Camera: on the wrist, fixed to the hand. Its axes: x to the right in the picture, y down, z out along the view.
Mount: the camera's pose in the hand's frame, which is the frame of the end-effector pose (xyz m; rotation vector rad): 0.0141 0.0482 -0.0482 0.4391 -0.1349 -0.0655
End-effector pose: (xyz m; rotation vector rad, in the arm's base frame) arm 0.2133 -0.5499 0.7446 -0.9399 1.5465 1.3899
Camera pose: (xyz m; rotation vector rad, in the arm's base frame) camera 0.1588 -0.5927 0.7513 -0.6086 1.6123 0.9870
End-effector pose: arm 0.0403 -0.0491 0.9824 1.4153 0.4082 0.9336
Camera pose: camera -0.0016 -0.0123 1.0241 1.8401 0.5781 0.7144
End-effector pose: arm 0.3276 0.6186 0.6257 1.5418 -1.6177 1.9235
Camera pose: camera 0.2605 0.6328 0.6140 -1.8092 1.1672 -2.1910
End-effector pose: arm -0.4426 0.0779 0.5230 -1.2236 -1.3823 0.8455
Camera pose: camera -0.3840 0.0961 0.4901 -0.7915 -1.2480 1.1307
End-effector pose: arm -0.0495 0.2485 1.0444 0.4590 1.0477 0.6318
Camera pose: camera -0.1004 0.2960 1.0445 0.8342 1.0680 0.3037
